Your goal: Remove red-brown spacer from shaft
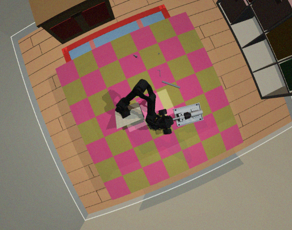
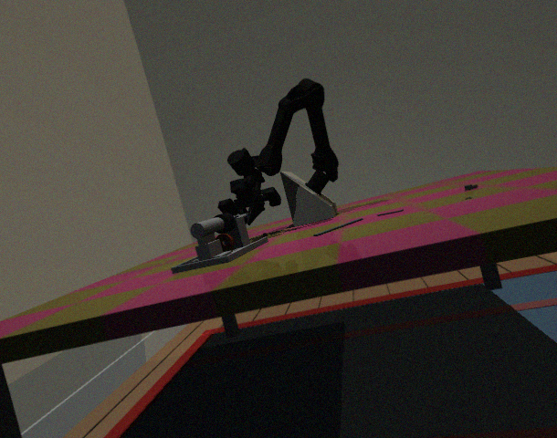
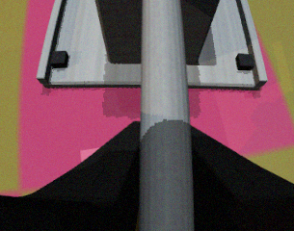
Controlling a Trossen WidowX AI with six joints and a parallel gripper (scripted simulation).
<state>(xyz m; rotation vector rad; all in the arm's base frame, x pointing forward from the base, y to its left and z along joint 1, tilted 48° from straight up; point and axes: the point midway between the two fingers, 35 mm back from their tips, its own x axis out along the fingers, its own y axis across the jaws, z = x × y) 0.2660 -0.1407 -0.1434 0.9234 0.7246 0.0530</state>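
Now: the grey shaft 5 cm ahead of my gripper tip, 3 cm above it and 1 cm to the right of it. The rest, counted from my gripper tip: grey bolt (61 cm to the left, 5 cm below, 1 cm ahead); thin grey bar (25 cm to the left, 15 cm ahead, 5 cm below); support block (16 cm ahead, 4 cm to the right, 1 cm below).
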